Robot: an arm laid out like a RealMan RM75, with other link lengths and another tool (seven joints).
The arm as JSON. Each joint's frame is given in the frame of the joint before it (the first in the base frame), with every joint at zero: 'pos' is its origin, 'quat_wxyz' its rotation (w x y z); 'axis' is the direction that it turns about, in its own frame. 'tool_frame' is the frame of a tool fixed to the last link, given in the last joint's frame.
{
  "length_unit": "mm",
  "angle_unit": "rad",
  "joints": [
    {
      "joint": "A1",
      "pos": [
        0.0,
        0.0,
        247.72
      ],
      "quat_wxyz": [
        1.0,
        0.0,
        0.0,
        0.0
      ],
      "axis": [
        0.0,
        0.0,
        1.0
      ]
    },
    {
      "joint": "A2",
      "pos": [
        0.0,
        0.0,
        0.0
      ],
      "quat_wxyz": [
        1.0,
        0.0,
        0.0,
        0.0
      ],
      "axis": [
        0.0,
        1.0,
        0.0
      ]
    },
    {
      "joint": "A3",
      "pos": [
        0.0,
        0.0,
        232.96
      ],
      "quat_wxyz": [
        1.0,
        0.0,
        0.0,
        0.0
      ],
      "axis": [
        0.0,
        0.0,
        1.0
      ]
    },
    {
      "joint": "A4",
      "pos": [
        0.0,
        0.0,
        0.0
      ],
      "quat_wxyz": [
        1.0,
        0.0,
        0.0,
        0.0
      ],
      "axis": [
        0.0,
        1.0,
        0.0
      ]
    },
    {
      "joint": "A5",
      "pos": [
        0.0,
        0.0,
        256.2
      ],
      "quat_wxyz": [
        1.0,
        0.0,
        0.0,
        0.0
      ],
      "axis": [
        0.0,
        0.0,
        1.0
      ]
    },
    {
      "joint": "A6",
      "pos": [
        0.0,
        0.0,
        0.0
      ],
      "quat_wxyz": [
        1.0,
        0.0,
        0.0,
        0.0
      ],
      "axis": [
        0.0,
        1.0,
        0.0
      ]
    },
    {
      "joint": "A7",
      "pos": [
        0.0,
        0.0,
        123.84
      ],
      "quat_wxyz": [
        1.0,
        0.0,
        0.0,
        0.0
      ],
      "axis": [
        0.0,
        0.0,
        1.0
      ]
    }
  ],
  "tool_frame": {
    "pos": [
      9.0,
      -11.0,
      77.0
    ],
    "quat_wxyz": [
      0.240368,
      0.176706,
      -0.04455,
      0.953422
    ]
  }
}
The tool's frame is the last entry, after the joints.
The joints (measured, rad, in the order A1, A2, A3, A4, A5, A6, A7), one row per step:
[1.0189, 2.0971, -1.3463, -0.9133, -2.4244, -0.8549, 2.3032]
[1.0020, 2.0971, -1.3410, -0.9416, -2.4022, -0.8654, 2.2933]
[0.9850, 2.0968, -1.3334, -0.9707, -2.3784, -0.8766, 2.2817]
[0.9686, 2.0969, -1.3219, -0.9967, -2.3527, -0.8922, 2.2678]
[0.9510, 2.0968, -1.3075, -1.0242, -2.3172, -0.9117, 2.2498]
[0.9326, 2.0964, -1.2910, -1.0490, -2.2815, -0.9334, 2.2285]
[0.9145, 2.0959, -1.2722, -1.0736, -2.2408, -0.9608, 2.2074]
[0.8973, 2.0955, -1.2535, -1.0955, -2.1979, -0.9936, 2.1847]
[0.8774, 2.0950, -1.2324, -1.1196, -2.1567, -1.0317, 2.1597]
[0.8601, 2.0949, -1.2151, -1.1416, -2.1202, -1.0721, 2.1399]
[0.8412, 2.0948, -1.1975, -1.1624, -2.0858, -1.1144, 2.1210]
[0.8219, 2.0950, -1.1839, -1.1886, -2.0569, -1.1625, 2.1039]
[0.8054, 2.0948, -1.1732, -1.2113, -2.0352, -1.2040, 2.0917]
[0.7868, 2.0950, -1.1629, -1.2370, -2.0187, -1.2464, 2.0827]
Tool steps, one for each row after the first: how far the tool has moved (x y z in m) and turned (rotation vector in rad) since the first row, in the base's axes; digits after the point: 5 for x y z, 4 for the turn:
[-0.00303, -0.00180, 0.00409, -0.0018, 0.0233, 0.0061]
[-0.00631, -0.00347, 0.00907, -0.0027, 0.0482, 0.0134]
[-0.00857, -0.00556, 0.01389, -0.0075, 0.0739, 0.0181]
[-0.01165, -0.00836, 0.01929, -0.0160, 0.1070, 0.0242]
[-0.01319, -0.01123, 0.02498, -0.0254, 0.1380, 0.0303]
[-0.01513, -0.01494, 0.03089, -0.0393, 0.1733, 0.0362]
[-0.01690, -0.01971, 0.03600, -0.0592, 0.2075, 0.0438]
[-0.01752, -0.02501, 0.04223, -0.0793, 0.2392, 0.0540]
[-0.01847, -0.03120, 0.04706, -0.1034, 0.2658, 0.0648]
[-0.01800, -0.03774, 0.05193, -0.1279, 0.2904, 0.0745]
[-0.01824, -0.04585, 0.05645, -0.1561, 0.3065, 0.0903]
[-0.01803, -0.05297, 0.06041, -0.1798, 0.3173, 0.1037]
[-0.01675, -0.06038, 0.06470, -0.2017, 0.3240, 0.1155]

